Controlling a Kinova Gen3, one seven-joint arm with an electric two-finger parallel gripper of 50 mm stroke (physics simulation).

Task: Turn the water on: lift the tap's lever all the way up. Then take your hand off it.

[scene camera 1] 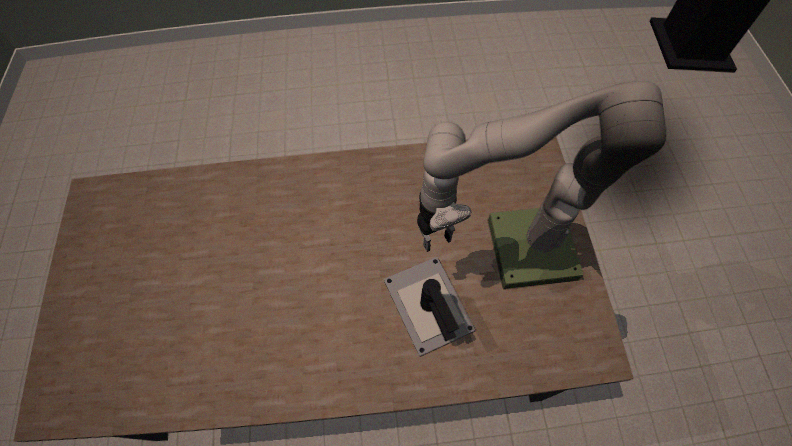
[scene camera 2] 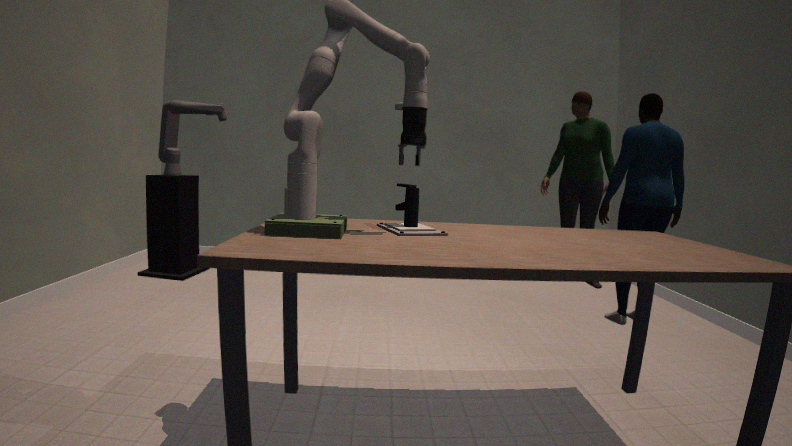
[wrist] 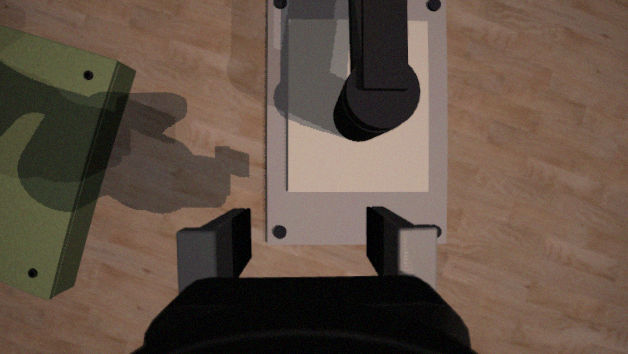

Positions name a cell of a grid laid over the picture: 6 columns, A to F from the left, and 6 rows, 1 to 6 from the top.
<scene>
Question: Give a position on a light plate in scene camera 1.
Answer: At D4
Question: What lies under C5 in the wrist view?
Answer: The gripper.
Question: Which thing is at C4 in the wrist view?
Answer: A light plate.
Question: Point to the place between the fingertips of the gripper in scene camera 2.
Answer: D3
</scene>
